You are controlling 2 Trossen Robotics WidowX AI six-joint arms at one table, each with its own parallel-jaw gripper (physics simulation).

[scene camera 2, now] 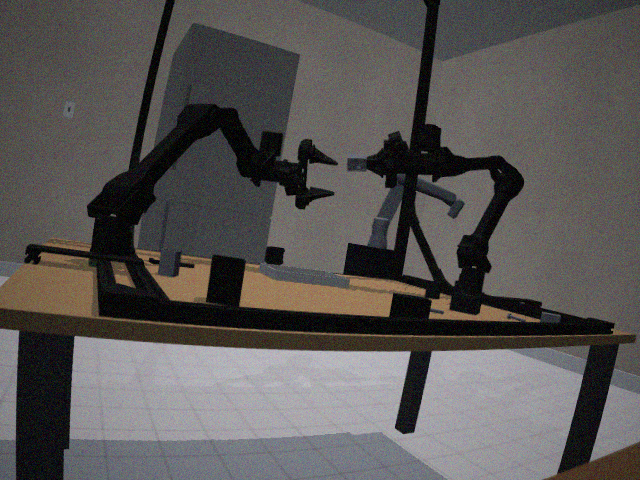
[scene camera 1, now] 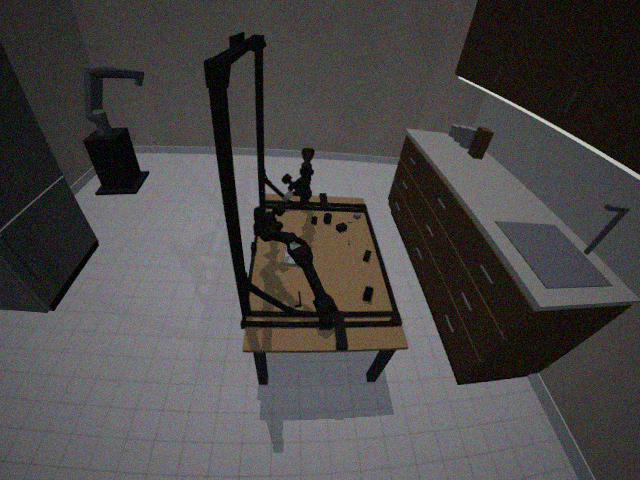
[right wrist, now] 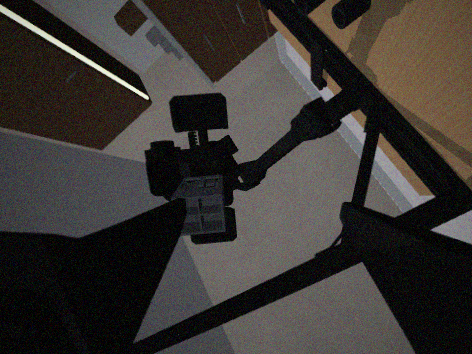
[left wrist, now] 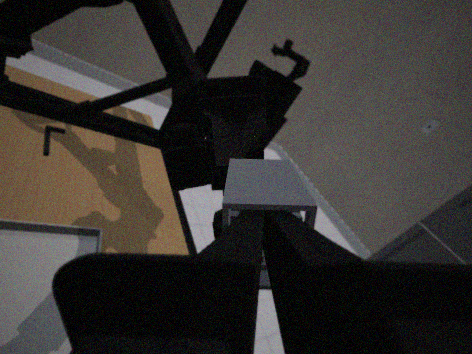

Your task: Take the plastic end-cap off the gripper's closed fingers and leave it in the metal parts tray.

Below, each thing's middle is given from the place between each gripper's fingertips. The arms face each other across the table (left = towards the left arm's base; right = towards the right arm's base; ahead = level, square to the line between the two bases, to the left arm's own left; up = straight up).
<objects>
I see the grey plastic end-cap (left wrist: 256, 184) right at my left hand. Also, from my left hand: grey metal parts tray (scene camera 2: 278, 272): 300 mm below, 140 mm to the right, 50 mm ahead.
The grey plastic end-cap lies 50 mm above my right hand, 40 mm ahead of it and 30 mm to the left of it. From my right hand the other things lie so: grey metal parts tray 250 mm below, 100 mm to the right, 80 mm ahead.
</objects>
